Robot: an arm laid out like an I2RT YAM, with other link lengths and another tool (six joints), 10 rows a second.
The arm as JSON. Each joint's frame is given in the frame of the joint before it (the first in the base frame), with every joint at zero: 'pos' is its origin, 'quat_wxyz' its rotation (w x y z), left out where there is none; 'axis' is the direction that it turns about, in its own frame. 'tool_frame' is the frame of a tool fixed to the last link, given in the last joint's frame.
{
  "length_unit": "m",
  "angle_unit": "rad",
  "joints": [
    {
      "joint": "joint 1",
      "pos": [
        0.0,
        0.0,
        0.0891
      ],
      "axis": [
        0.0,
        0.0,
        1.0
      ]
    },
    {
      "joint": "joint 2",
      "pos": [
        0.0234,
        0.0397,
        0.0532
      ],
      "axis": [
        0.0,
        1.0,
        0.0
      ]
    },
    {
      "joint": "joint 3",
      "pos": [
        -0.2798,
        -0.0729,
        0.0
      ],
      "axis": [
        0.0,
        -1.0,
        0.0
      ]
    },
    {
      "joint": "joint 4",
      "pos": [
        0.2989,
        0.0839,
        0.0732
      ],
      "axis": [
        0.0,
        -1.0,
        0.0
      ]
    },
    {
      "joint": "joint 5",
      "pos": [
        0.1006,
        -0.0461,
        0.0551
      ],
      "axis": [
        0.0,
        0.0,
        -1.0
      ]
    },
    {
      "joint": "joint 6",
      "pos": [
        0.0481,
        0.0,
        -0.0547
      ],
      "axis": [
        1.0,
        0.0,
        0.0
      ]
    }
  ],
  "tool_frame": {
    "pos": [
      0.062,
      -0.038,
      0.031
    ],
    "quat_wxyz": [
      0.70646,
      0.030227,
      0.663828,
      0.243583
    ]
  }
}
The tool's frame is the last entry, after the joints.
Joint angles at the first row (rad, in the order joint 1, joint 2, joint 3, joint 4, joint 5, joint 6):
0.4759 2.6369 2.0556 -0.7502 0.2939 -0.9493
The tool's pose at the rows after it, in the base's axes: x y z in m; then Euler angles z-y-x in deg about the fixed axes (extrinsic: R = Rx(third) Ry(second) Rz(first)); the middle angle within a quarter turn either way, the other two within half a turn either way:
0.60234, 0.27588, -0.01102, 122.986, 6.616, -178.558
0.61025, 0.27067, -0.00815, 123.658, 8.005, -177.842
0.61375, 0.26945, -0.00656, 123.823, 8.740, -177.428
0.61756, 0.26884, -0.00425, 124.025, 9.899, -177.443
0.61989, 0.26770, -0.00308, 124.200, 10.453, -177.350
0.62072, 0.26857, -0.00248, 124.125, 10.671, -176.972
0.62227, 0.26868, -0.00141, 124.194, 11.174, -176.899
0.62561, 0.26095, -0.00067, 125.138, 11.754, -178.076
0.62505, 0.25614, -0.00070, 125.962, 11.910, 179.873
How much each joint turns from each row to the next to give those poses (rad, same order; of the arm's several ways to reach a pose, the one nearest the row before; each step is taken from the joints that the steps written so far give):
-0.0095 0.0000 0.0000 0.0363 0.0008 -0.0004
-0.0126 0.0001 0.0000 0.0274 -0.0019 0.0004
-0.0042 -0.0001 0.0000 0.0149 -0.0015 -0.0004
-0.0019 0.0000 0.0000 0.0183 0.0087 -0.0004
-0.0027 0.0000 0.0000 0.0095 0.0023 0.0000
0.0000 0.0000 0.0000 0.0062 -0.0042 0.0004
-0.0004 0.0001 0.0000 0.0084 0.0027 0.0004
-0.0091 -0.0001 -0.0001 0.0011 0.0210 0.0000
-0.0008 -0.0003 0.0004 -0.0129 0.0335 0.0019

